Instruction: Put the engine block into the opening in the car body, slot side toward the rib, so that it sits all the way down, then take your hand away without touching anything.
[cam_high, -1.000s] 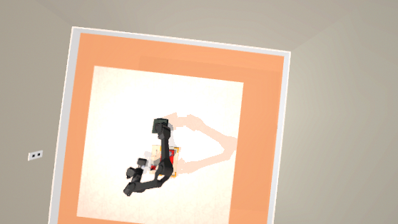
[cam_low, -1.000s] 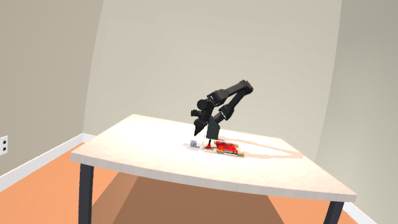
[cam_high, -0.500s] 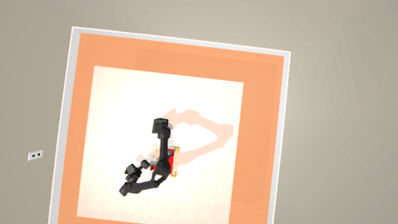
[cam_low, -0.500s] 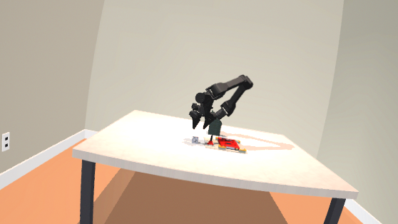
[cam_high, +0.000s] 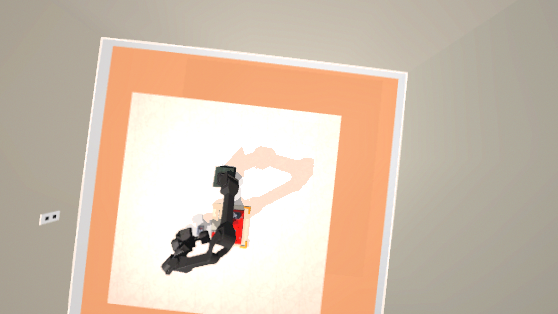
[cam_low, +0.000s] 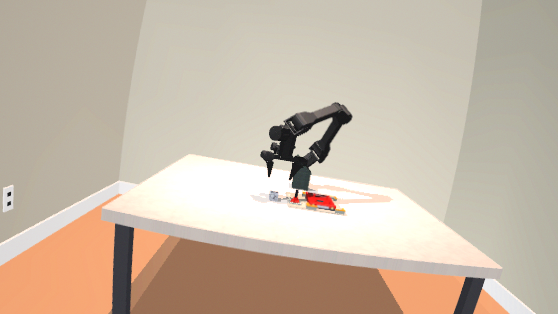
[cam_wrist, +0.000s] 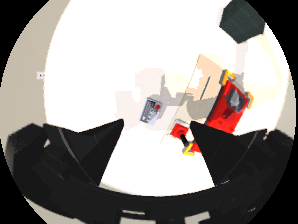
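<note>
Right now my gripper tip is 8 cm above the grey engine block, 2 cm to the left of it and 1 cm short of it.
</note>
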